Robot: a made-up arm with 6 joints.
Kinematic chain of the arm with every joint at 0, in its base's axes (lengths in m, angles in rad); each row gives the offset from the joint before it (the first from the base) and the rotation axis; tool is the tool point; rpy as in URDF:
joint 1: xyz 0 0 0.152 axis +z
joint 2: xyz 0 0 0 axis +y
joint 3: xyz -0.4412 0 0.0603 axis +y
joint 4: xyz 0.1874 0 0.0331 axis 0.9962 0 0.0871
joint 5: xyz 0 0 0 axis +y
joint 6: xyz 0.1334 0 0.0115 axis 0.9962 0 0.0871
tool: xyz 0 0 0 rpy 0 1.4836 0
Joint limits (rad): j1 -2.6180..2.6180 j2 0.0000..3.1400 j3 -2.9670..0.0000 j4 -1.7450..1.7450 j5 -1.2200..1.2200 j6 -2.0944..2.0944
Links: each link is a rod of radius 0.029 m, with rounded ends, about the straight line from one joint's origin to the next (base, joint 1, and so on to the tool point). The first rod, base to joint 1, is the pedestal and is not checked.
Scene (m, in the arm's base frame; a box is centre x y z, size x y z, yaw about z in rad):
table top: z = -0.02
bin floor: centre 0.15 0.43 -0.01 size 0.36 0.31 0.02 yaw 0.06
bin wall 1: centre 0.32 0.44 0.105 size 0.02 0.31 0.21 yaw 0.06
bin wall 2: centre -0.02 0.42 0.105 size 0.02 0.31 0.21 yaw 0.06
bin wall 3: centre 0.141 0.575 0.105 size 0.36 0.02 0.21 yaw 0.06
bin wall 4: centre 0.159 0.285 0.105 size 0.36 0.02 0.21 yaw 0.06
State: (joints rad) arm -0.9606 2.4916 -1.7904 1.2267 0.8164 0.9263
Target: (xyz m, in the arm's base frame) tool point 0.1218 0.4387 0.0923
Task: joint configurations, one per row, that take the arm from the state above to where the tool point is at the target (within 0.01 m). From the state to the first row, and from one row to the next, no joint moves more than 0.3 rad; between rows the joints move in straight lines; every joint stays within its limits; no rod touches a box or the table.
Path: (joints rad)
1: -0.6751 2.4401 -1.7199 1.2249 0.8741 0.9263
2: -0.3895 2.3886 -1.6494 1.2231 0.9317 0.9263
3: -0.1040 2.3371 -1.5789 1.2213 0.9894 0.9263
4: 0.1815 2.2856 -1.5084 1.2196 1.0470 0.9263
5: 0.4670 2.2341 -1.4379 1.2178 1.1047 0.9263
6: 0.7526 2.1826 -1.3674 1.2160 1.1623 0.9263
7: 1.0381 2.1311 -1.2968 1.2142 1.2200 0.9263
8: 1.0443 2.3565 -1.2488 1.1867 1.1884 0.9263
9: 1.0505 2.5818 -1.2007 1.1592 1.1568 0.9263

